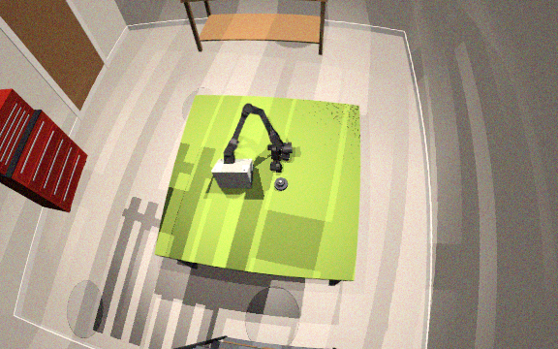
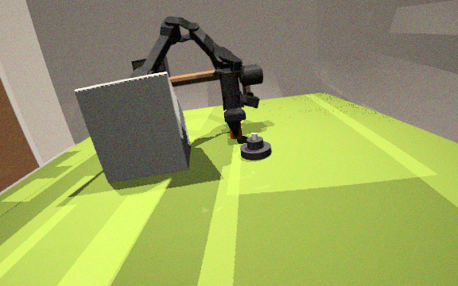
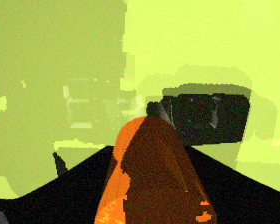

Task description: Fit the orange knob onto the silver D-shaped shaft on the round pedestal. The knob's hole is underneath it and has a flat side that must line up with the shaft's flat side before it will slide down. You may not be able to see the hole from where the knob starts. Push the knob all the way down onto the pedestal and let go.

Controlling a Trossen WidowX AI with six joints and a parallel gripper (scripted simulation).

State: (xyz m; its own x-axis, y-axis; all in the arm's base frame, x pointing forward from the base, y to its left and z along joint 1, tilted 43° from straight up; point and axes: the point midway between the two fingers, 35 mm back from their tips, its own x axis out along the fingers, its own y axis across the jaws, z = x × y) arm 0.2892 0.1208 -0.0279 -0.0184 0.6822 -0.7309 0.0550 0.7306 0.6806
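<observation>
My gripper tip is now 150 mm to the left of the round dark pedestal, 30 mm short of it and 20 mm below it. From my gripper tip the other things lie so: orange knob 30 mm above.
</observation>
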